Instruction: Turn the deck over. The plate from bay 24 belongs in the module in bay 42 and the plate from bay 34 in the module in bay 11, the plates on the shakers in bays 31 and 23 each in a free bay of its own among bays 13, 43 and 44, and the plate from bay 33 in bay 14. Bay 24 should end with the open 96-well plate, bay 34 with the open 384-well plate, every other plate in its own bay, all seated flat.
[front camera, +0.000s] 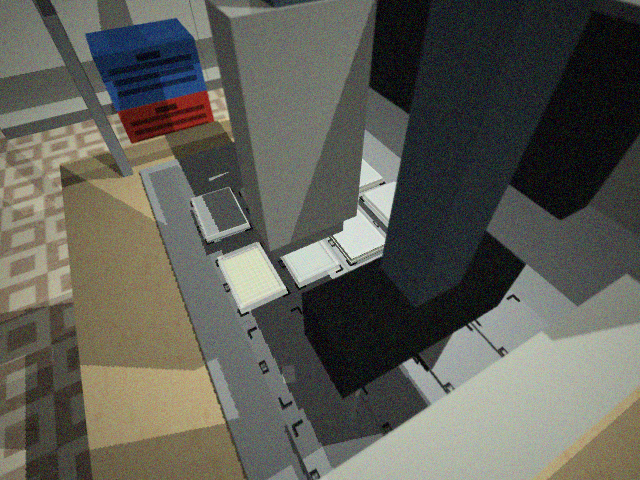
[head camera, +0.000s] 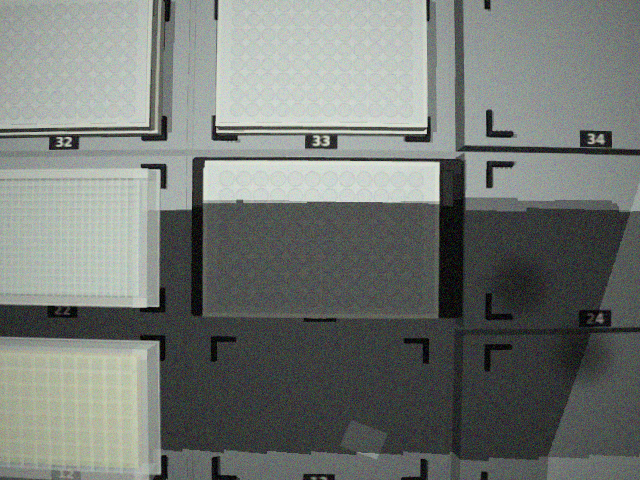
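Pixels of known places: gripper, fingertip midpoint: (front camera: 383, 379); robot's base, origin of the base link: (front camera: 193, 209).
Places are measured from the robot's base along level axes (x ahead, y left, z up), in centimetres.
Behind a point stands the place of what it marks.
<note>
My gripper (front camera: 408, 330) is a black body high over the near part of the deck; its jaws are hidden and do not show in the head view. A lidded plate (head camera: 320, 258) {y 14.0, x 39.2, z 3.7 cm} lies flat on the dark shaker (head camera: 451, 289) {y 12.3, x 46.3, z 3.1 cm} in bay 23, mostly in shadow. A lidded plate (head camera: 321, 67) {y 25.1, x 39.2, z 1.4 cm} sits in bay 33. Bays 24 (head camera: 547, 232) {y 15.5, x 52.6, z 1.4 cm}, 34 (head camera: 558, 72) {y 25.1, x 53.3, z 1.5 cm} and 13 (head camera: 310, 392) {y 5.5, x 38.6, z 0.0 cm} show no plate. A pale fine-welled plate (head camera: 72, 237) {y 15.0, x 24.4, z 1.4 cm} (front camera: 311, 262) {y 14.8, x 26.1, z 1.3 cm} is in bay 22. A yellowish plate (head camera: 72, 408) {y 4.4, x 24.0, z 0.9 cm} (front camera: 251, 279) {y 4.0, x 23.9, z 0.9 cm} is in bay 12. A plate (front camera: 224, 211) {y 5.1, x 7.6, z 3.3 cm} sits at bay 11.
A lidded plate (head camera: 72, 67) {y 25.2, x 24.2, z 1.4 cm} (front camera: 360, 237) {y 25.9, x 25.4, z 1.4 cm} sits in bay 32. The grey pipetting stage (front camera: 305, 118) hides bays behind it. A dark column (front camera: 465, 155) {y 8.5, x 54.0, z 43.3 cm} rises from my gripper. Blue (front camera: 147, 62) and red (front camera: 168, 116) boxes stand at the back left. A pale rail (front camera: 491, 403) {y 3.6, x 61.5, z 40.0 cm} crosses the front.
</note>
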